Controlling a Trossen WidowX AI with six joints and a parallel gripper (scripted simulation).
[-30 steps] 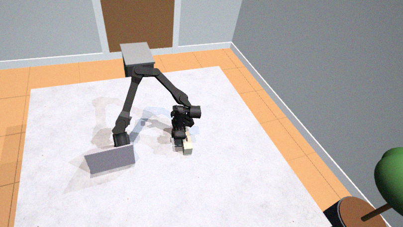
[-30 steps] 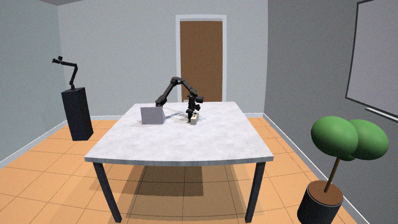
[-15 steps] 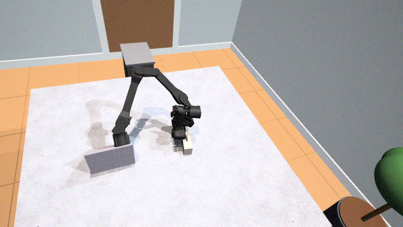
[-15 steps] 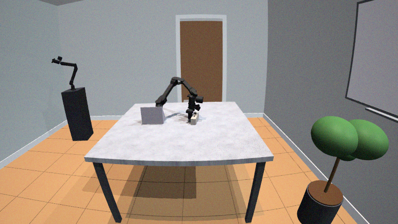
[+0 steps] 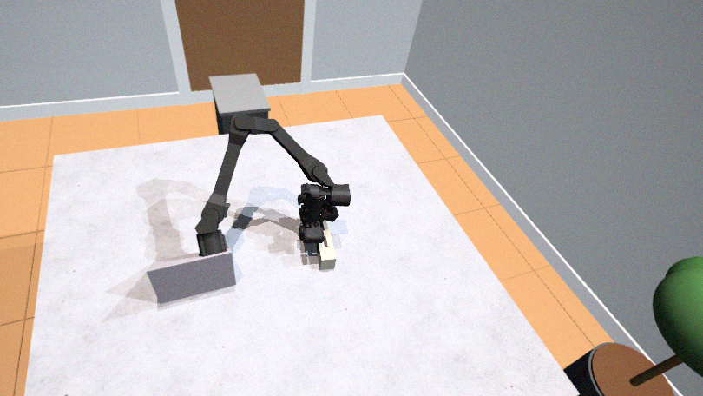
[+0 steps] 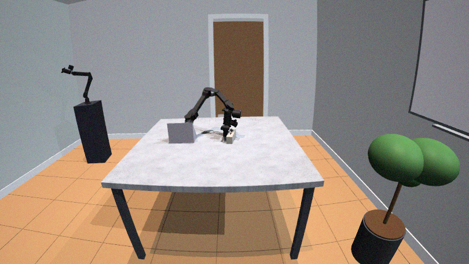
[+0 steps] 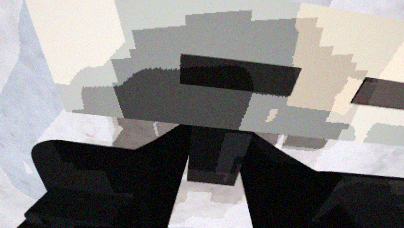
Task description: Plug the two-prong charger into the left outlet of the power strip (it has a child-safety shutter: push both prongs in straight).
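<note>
Right now my gripper tip is 20 mm short of the charger, 10 mm to the left of it and 10 mm below it.
</note>
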